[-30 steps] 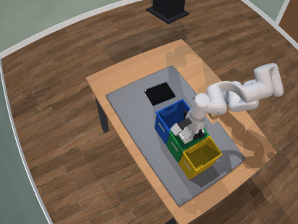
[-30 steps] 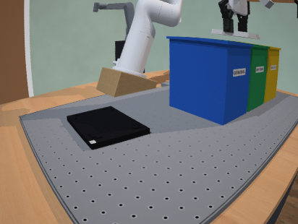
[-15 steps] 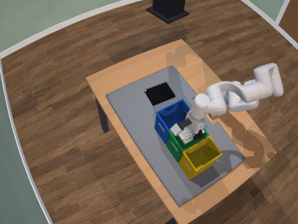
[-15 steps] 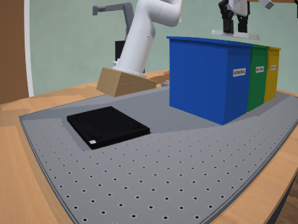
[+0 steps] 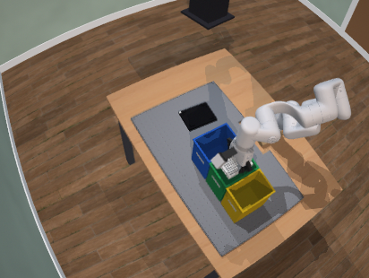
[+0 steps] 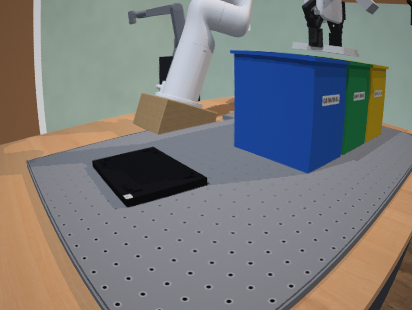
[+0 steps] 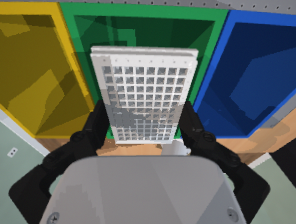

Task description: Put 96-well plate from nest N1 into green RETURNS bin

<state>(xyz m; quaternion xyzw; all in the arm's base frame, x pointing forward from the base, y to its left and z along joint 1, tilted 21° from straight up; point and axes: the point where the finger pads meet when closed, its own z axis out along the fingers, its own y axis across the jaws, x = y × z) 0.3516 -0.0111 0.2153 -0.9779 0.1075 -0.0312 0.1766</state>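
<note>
The white 96-well plate lies 1 cm below my hand. The rest, counted from my hand: blue bin: 13 cm to the right, 12 cm below, 3 cm behind; then green bin: 12 cm below; then yellow bin: 13 cm to the left, 12 cm below, 3 cm ahead.
</note>
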